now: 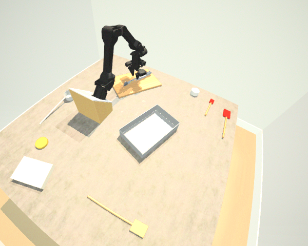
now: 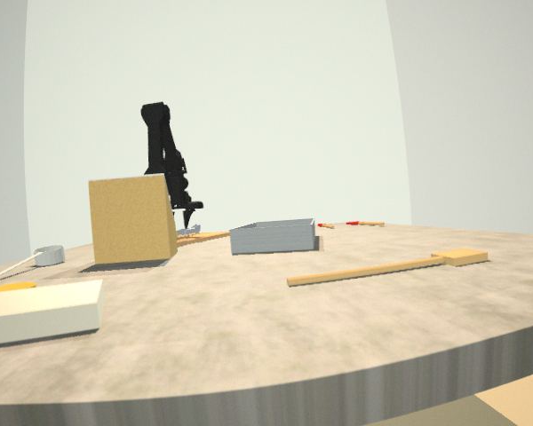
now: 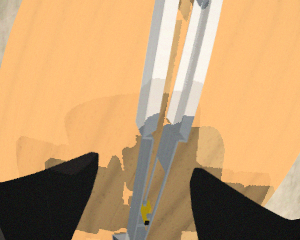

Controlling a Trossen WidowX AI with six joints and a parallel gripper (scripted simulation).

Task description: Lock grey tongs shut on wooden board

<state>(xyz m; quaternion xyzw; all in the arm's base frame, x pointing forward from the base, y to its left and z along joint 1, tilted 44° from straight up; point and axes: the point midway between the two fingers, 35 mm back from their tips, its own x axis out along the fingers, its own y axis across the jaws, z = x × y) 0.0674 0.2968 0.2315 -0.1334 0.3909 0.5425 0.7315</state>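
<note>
Now: gripper tip 40 mm above the wooden board. From my gripper tip the other things lie so: roasting tin: 270 mm ahead, 380 mm to the right, 20 mm below; white slab: 170 mm behind, 860 mm to the right, 30 mm below.
</note>
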